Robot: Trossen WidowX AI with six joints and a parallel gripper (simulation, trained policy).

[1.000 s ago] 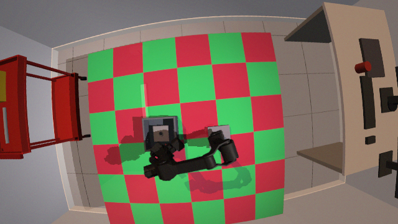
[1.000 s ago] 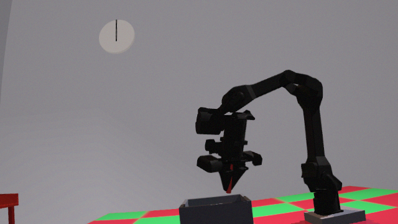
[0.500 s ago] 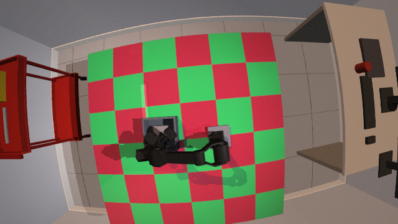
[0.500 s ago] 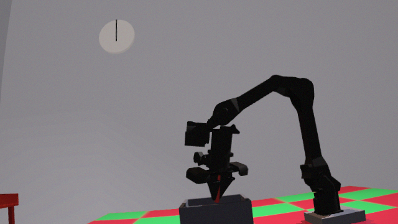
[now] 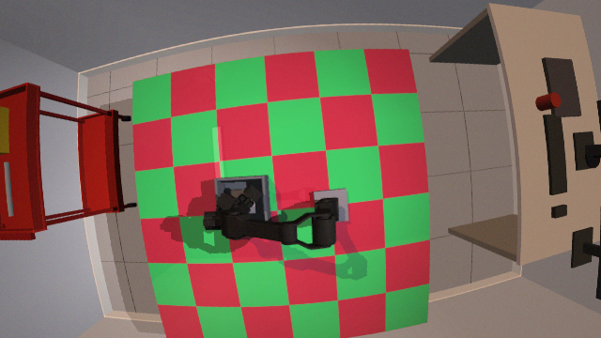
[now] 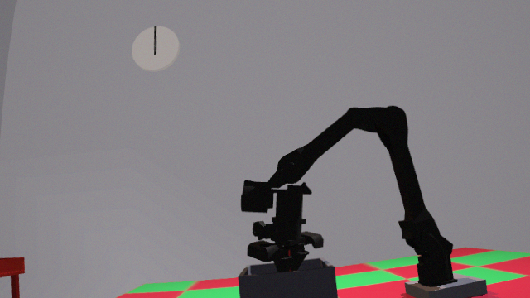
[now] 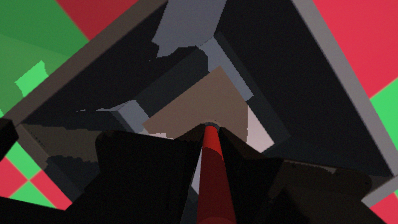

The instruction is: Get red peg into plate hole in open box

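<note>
My gripper tip is 2 cm above the plate. From my gripper tip the other things lie so: red peg: 1 cm behind, 1 cm to the left, 3 cm above; grey box: 3 cm below.
</note>
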